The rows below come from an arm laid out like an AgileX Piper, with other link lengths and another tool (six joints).
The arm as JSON. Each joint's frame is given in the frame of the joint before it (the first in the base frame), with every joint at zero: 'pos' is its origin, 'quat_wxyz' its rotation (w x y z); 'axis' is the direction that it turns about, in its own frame. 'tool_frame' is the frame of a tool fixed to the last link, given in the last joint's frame.
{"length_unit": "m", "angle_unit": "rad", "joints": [
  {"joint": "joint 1", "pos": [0.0, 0.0, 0.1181], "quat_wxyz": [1.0, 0.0, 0.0, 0.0], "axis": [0.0, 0.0, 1.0]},
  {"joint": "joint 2", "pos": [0.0, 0.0, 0.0], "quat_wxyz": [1.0, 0.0, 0.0, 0.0], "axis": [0.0, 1.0, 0.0]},
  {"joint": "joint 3", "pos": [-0.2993, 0.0, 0.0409], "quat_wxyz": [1.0, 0.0, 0.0, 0.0], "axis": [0.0, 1.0, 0.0]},
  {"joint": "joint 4", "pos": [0.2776, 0.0, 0.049], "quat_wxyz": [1.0, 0.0, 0.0, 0.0], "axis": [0.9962, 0.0, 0.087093]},
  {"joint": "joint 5", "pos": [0.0, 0.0, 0.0], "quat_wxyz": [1.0, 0.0, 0.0, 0.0], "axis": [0.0, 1.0, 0.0]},
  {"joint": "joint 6", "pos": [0.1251, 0.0, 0.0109], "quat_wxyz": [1.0, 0.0, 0.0, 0.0], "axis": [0.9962, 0.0, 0.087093]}
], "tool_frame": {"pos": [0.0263, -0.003, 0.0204], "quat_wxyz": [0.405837, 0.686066, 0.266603, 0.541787]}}
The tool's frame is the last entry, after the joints.
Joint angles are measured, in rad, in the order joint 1, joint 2, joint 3, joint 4, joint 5, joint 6. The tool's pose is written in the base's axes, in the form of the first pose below.
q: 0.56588 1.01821 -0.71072 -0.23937 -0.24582 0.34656
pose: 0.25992, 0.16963, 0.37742, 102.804, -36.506, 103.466
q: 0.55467 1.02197 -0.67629 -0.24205 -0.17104 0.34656
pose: 0.26378, 0.16499, 0.35015, 109.857, -33.814, 97.801
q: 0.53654 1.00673 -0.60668 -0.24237 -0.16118 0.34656
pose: 0.26060, 0.15615, 0.32336, 113.784, -32.208, 94.496
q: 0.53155 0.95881 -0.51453 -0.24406 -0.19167 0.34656
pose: 0.24683, 0.14764, 0.30269, 114.696, -31.879, 94.156
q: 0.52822 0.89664 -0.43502 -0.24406 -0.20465 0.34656
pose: 0.23171, 0.13824, 0.28814, 115.016, -31.816, 93.964
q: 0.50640 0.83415 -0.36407 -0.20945 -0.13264 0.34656
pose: 0.22099, 0.12114, 0.26360, 120.493, -30.981, 88.263
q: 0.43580 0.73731 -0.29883 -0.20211 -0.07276 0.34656
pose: 0.21037, 0.09428, 0.25035, 122.111, -30.291, 82.588
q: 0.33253 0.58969 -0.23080 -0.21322 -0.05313 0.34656
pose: 0.19480, 0.06340, 0.25044, 118.259, -31.516, 78.625
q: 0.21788 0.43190 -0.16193 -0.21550 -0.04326 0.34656
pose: 0.17702, 0.03518, 0.24949, 113.464, -33.597, 74.550
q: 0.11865 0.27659 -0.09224 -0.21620 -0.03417 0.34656
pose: 0.15888, 0.01471, 0.24409, 108.661, -35.519, 71.485
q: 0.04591 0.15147 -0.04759 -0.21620 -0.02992 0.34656
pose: 0.14488, 0.00231, 0.24302, 103.690, -37.287, 70.217
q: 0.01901 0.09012 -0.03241 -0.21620 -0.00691 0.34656
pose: 0.13846, -0.00247, 0.24168, 102.105, -37.799, 69.359
